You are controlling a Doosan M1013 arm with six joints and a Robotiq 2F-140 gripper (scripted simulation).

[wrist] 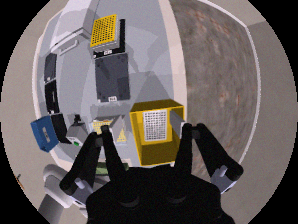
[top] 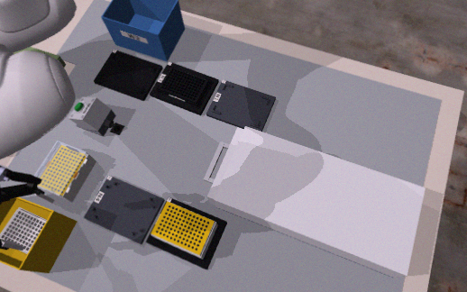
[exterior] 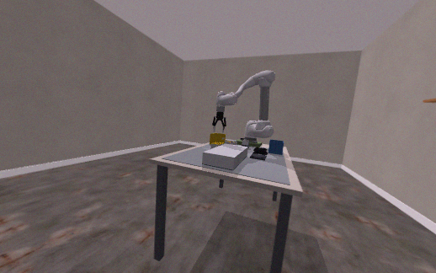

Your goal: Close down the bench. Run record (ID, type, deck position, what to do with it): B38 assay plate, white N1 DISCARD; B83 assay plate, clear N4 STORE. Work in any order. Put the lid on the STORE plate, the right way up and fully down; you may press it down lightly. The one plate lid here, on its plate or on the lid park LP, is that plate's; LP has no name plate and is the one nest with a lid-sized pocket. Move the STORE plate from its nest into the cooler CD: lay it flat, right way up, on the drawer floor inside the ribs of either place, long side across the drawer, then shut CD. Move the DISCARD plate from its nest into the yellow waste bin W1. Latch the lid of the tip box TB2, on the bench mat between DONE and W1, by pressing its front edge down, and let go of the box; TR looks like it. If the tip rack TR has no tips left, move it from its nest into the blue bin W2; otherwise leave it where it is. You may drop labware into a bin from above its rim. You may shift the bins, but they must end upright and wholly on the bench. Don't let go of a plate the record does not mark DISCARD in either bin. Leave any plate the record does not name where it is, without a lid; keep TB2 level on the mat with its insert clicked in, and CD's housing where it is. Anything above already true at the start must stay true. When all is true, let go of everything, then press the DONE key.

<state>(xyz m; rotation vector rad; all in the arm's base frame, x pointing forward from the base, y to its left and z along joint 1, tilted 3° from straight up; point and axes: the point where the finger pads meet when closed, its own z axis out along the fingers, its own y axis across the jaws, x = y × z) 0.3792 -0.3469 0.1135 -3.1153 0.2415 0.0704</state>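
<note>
The yellow tip rack lies 28 cm ahead of my hand, 12 cm below it and 7 cm to the left of it. The rest, counted from my hand: white assay plate (16 cm below, 8 cm behind, 2 cm to the right); then done key (31 cm to the left, 10 cm below, 7 cm behind); then yellow bin W1 (13 cm below, 8 cm behind, 2 cm to the right).
</note>
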